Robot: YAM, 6 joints.
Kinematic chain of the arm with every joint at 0, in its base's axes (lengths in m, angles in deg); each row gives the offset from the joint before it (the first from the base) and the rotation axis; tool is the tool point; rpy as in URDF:
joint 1: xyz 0 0 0.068 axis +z
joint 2: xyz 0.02 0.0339 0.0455 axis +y
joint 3: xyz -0.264 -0.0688 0 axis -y
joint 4: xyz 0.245 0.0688 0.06 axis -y
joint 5: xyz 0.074 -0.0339 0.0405 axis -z
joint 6: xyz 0.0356 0 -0.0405 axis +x
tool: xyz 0 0 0 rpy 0 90 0
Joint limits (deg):
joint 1: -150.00..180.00
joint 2: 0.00..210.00
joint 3: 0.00..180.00
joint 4: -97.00..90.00
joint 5: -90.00..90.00
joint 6: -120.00..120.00
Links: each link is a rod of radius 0.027 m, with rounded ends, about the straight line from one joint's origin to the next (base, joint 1, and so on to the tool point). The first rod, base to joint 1, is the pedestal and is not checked.
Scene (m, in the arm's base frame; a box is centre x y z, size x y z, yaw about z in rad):
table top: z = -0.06
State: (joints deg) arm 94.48 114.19 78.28 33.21 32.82 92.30
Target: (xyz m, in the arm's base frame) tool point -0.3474 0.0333 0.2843
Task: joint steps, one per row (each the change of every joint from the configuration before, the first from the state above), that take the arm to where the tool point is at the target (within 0.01 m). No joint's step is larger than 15 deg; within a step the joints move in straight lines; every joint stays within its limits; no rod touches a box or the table.
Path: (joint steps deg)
1: 13.80 -4.53 -4.15 -0.57 -0.74 0.00
2: 13.81 -4.53 -4.15 -0.58 -0.74 0.00
3: 13.80 -4.52 -4.15 -0.57 -0.74 0.00
4: 13.81 -4.53 -4.15 -0.57 -0.74 0.00
5: 13.80 -4.53 -4.14 -0.57 -0.75 0.00
6: 13.80 -4.53 -4.15 -0.58 -0.74 0.00

